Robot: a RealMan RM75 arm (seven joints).
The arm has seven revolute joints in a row. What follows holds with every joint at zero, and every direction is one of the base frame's. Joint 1 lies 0.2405 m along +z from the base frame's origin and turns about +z. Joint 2 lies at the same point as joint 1 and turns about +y. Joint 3 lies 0.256 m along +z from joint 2 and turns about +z. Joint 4 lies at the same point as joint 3 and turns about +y. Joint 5 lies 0.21 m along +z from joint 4 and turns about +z. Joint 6 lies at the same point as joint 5 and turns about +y. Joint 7 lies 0.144 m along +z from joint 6 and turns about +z. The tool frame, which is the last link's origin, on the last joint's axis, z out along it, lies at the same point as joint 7; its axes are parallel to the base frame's.
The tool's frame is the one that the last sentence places.
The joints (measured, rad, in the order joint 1, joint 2, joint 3, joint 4, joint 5, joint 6, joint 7), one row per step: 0.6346 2.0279 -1.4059 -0.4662 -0.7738 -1.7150 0.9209; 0.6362 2.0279 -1.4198 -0.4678 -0.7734 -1.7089 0.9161; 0.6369 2.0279 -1.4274 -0.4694 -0.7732 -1.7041 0.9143; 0.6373 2.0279 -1.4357 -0.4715 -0.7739 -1.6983 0.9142; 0.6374 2.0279 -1.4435 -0.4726 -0.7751 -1.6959 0.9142; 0.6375 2.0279 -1.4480 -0.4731 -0.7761 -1.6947 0.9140; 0.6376 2.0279 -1.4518 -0.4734 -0.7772 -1.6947 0.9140; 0.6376 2.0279 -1.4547 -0.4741 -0.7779 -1.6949 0.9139; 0.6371 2.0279 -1.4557 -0.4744 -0.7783 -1.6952 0.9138; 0.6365 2.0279 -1.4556 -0.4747 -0.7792 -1.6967 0.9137; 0.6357 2.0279 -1.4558 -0.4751 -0.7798 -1.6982 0.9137; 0.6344 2.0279 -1.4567 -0.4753 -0.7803 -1.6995 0.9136; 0.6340 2.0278 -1.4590 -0.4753 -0.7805 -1.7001 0.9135; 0.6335 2.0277 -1.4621 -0.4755 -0.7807 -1.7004 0.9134; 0.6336 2.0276 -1.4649 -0.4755 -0.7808 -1.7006 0.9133; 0.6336 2.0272 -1.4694 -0.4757 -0.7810 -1.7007 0.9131
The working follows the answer.
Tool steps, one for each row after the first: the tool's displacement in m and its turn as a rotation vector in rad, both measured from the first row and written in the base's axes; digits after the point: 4 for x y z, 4 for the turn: -0.0010 -0.0004 -0.0025 -0.0032 -0.0103 0.0054; -0.0015 -0.0005 -0.0039 -0.0051 -0.0164 0.0073; -0.0020 -0.0007 -0.0055 -0.0089 -0.0237 0.0086; -0.0023 -0.0013 -0.0070 -0.0139 -0.0299 0.0115; -0.0024 -0.0017 -0.0079 -0.0168 -0.0336 0.0134; -0.0025 -0.0022 -0.0087 -0.0198 -0.0365 0.0159; -0.0027 -0.0026 -0.0092 -0.0218 -0.0385 0.0183; -0.0026 -0.0028 -0.0093 -0.0226 -0.0392 0.0189; -0.0025 -0.0031 -0.0093 -0.0230 -0.0392 0.0201; -0.0024 -0.0035 -0.0093 -0.0236 -0.0390 0.0213; -0.0020 -0.0040 -0.0094 -0.0246 -0.0393 0.0219; -0.0019 -0.0044 -0.0098 -0.0264 -0.0405 0.0231; -0.0018 -0.0048 -0.0103 -0.0285 -0.0422 0.0245; -0.0019 -0.0051 -0.0107 -0.0305 -0.0438 0.0261; -0.0020 -0.0056 -0.0113 -0.0333 -0.0466 0.0285
Tool pose at each row, in the base's axes (x y z in m, rotation vector in rad; rounded; the steps above come from the unrounded poses): 0.1367 0.3367 0.0109 -2.3911 -0.0901 1.6623; 0.1358 0.3363 0.0084 -2.4040 -0.0958 1.6539; 0.1352 0.3362 0.0070 -2.4112 -0.0976 1.6483; 0.1347 0.3360 0.0054 -2.4206 -0.0973 1.6417; 0.1345 0.3354 0.0039 -2.4305 -0.0978 1.6378; 0.1343 0.3350 0.0030 -2.4364 -0.0985 1.6353; 0.1342 0.3345 0.0022 -2.4420 -0.0995 1.6342; 0.1340 0.3341 0.0017 -2.4459 -0.1011 1.6337; 0.1341 0.3339 0.0015 -2.4473 -0.1014 1.6334; 0.1342 0.3336 0.0016 -2.4480 -0.1025 1.6342; 0.1344 0.3332 0.0016 -2.4487 -0.1034 1.6351; 0.1347 0.3328 0.0015 -2.4499 -0.1033 1.6355; 0.1348 0.3324 0.0011 -2.4526 -0.1036 1.6353; 0.1349 0.3319 0.0006 -2.4562 -0.1039 1.6347; 0.1348 0.3316 0.0002 -2.4595 -0.1045 1.6343; 0.1348 0.3311 -0.0004 -2.4648 -0.1056 1.6331

